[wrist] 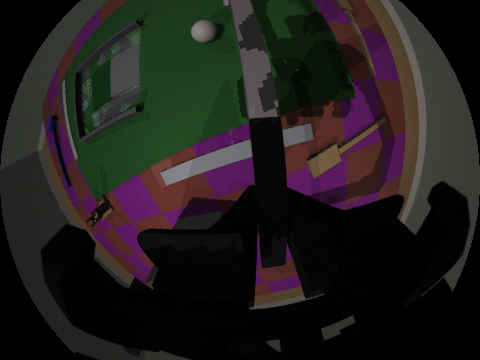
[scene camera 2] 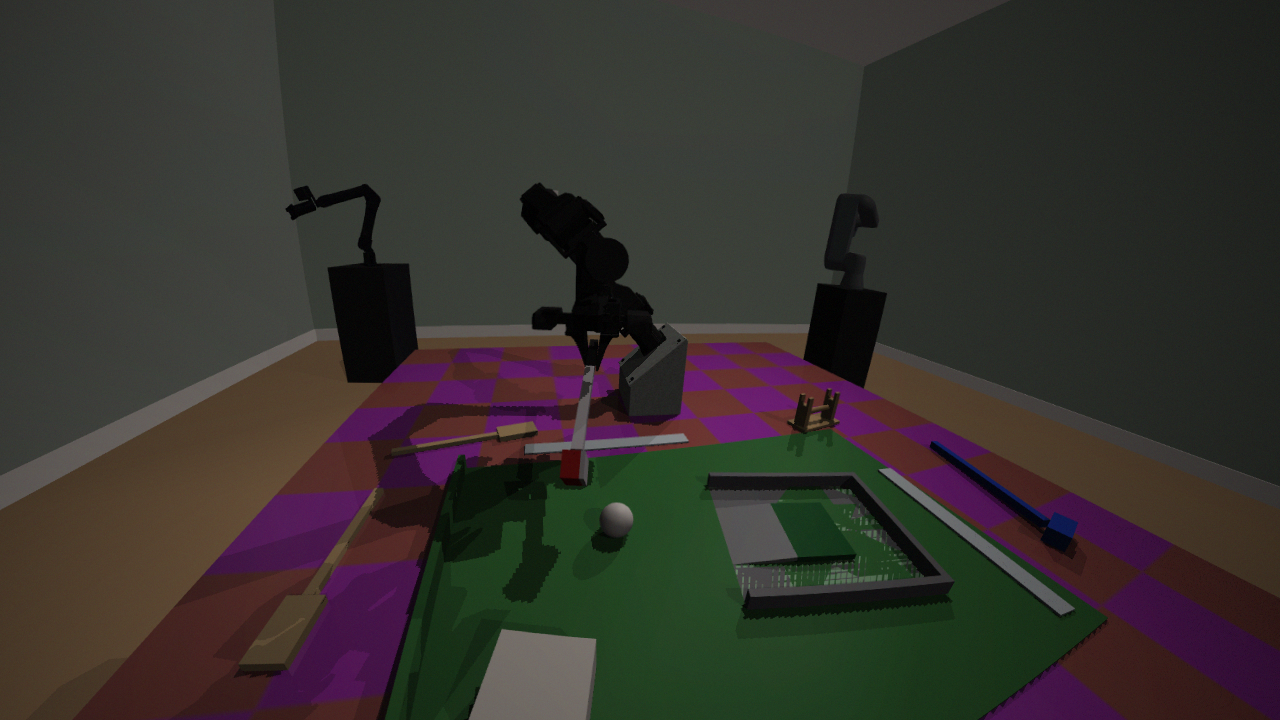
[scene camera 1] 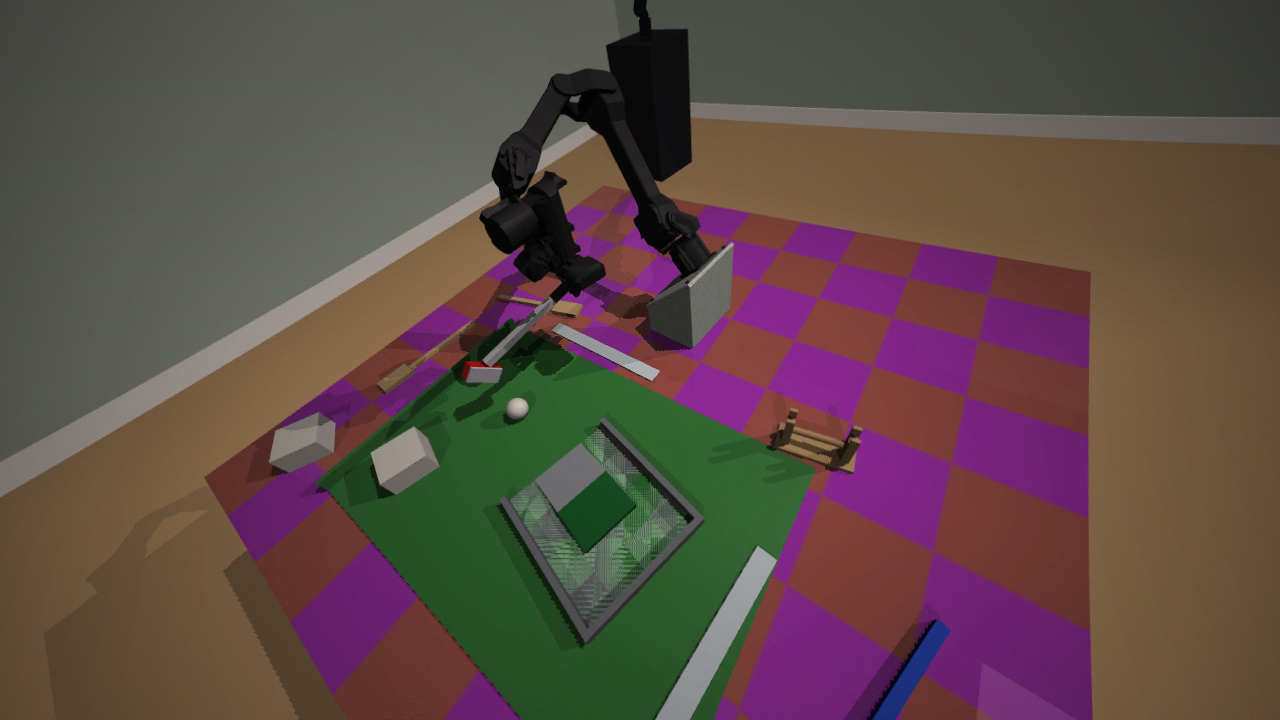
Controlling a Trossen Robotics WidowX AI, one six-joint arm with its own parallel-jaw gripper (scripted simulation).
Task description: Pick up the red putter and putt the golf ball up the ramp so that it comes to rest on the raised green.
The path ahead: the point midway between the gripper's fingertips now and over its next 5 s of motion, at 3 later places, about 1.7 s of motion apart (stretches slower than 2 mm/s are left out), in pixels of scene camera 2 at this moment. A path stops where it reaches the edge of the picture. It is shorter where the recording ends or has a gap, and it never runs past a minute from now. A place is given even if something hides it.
My gripper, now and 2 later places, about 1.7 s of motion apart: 592,370; 587,405; 653,381
